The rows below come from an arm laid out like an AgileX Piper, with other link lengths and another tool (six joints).
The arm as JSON. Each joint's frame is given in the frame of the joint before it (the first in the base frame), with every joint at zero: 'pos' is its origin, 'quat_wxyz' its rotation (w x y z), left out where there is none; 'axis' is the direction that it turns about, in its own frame. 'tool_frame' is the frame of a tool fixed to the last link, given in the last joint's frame.
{
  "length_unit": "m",
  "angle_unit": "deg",
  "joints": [
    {
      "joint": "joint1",
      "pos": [
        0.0,
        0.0,
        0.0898
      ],
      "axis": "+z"
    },
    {
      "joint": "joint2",
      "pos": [
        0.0,
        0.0,
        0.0
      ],
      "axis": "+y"
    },
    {
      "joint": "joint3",
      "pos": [
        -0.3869,
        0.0,
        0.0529
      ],
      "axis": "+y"
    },
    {
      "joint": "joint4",
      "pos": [
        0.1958,
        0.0,
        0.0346
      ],
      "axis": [
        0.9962,
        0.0,
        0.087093
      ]
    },
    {
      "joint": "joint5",
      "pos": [
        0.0,
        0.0,
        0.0
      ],
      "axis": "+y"
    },
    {
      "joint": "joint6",
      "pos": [
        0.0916,
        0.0,
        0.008
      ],
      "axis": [
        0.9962,
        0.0,
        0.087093
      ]
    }
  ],
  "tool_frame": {
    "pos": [
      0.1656,
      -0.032,
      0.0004
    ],
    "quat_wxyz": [
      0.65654,
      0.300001,
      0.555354,
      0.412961
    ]
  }
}
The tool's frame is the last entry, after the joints.
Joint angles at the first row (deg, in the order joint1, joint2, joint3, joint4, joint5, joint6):
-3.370 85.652 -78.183 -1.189 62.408 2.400
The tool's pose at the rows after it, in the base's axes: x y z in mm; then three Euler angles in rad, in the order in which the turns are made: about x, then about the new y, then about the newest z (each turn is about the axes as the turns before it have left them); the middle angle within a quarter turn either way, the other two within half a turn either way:
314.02 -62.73 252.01 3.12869 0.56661 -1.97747
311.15 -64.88 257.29 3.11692 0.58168 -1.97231
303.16 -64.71 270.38 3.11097 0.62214 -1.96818
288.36 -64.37 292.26 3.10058 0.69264 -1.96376
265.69 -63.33 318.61 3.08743 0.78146 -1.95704
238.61 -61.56 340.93 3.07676 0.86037 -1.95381
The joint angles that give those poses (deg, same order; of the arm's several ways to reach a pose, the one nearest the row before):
-4.069 85.471 -78.183 -2.210 62.140 2.825
-4.093 84.577 -78.184 -2.771 62.143 3.077
-4.092 82.132 -78.183 -2.878 62.261 3.220
-4.094 77.910 -78.183 -3.051 62.421 3.262
-4.091 72.344 -78.185 -3.187 62.869 3.266
-4.096 66.744 -78.184 -3.180 63.915 2.999

